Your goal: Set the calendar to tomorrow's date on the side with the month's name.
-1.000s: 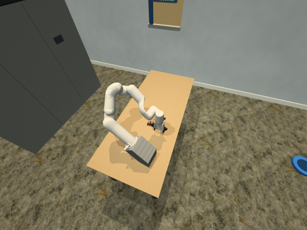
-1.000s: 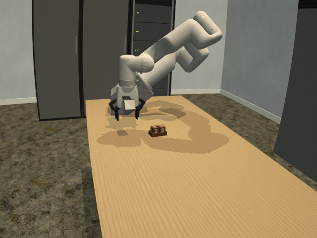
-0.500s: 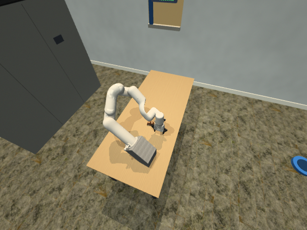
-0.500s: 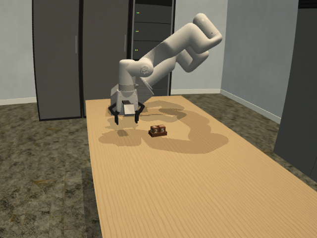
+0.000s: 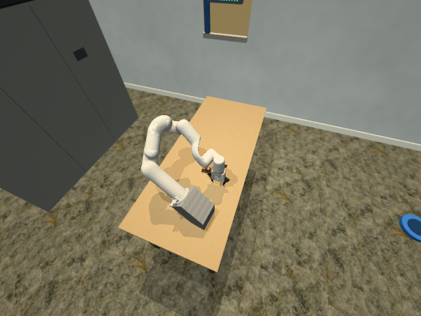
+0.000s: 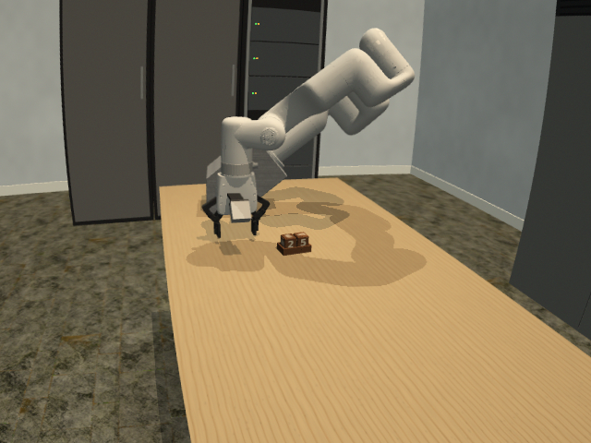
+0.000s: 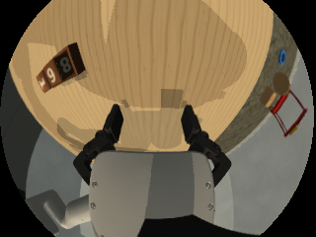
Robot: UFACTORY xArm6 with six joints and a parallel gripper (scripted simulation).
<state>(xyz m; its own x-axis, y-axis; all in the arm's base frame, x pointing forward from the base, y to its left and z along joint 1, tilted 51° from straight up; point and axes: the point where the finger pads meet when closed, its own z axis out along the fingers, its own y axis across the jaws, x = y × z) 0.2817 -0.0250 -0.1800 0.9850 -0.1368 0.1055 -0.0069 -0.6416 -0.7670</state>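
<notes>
My hand is 80 mm short of the brown calendar tray, 130 mm to the right of it and 20 mm above it.
</notes>
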